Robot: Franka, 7 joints.
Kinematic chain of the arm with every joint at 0, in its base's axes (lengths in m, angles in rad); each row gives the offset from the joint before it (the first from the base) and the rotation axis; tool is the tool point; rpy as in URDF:
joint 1: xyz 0 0 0.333 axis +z
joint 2: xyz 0 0 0 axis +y
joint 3: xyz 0 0 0.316 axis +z
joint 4: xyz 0.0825 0 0 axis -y
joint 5: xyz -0.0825 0 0.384 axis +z
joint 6: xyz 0 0 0 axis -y
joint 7: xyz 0.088 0 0 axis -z
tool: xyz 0 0 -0.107 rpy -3.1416 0 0
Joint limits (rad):
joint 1: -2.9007..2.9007
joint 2: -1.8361..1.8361
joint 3: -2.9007..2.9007
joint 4: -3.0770..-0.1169
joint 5: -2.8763..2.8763
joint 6: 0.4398..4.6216
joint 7: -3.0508..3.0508
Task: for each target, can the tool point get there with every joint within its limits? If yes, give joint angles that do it. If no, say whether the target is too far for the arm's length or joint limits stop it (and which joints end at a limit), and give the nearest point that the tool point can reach.
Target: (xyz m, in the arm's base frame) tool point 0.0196 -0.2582 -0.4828
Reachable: no: joint limits stop it (at a limit: joint 2) | nearest point 0.0199 -0.2628 -0.3604 | short by 0.122 m
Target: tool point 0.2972 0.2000 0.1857
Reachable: yes | joints 1.1798 0.0789 -0.4329 -2.7731 1.1688 2.8616 2.0776
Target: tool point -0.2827 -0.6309 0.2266
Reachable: yes | joints -2.3973 1.0535 0.3282 -1.2455 1.3145 1.2097 -2.5745
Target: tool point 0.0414 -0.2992 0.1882
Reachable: yes | joints 0.1214 -0.0818 -1.7329 -2.7739 0.7396 1.9885 2.0015
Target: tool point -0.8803 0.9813 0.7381
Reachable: no: too far | nearest point -0.5476 0.6104 0.5850 | short by 0.521 m
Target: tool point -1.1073 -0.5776 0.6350
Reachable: no: too far | nearest point -0.7393 -0.3857 0.5346 | short by 0.427 m
